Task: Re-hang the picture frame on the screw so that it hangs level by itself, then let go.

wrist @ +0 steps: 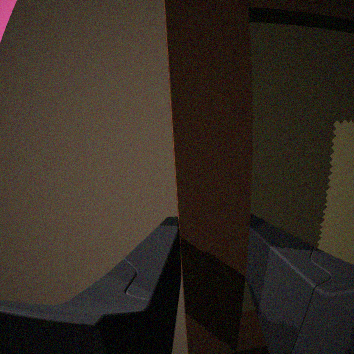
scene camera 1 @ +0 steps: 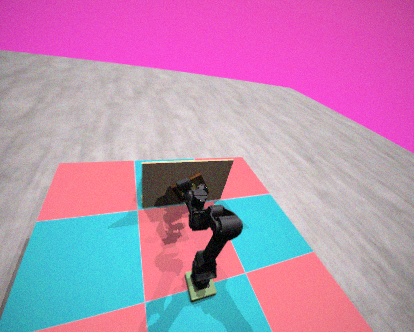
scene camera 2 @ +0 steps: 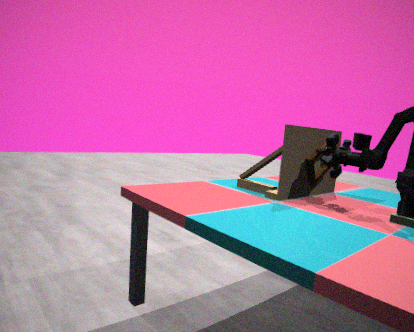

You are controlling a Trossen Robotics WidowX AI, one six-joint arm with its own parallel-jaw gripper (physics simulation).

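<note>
The brown picture frame is at the front face of the upright board. In scene camera 1 it looks tilted, its right side higher, and the arm covers much of it. My gripper is shut on one side bar of the frame; in the wrist view one finger is on the outer side of the bar and the other is inside, over the dark panel. The screw does not show; whether the frame hangs on it cannot be told.
The board stands on the checkered table, with a slanted brace and a wooden foot behind it. The arm's base plate is in front of the board. The table's edge runs along the near side in scene camera 2.
</note>
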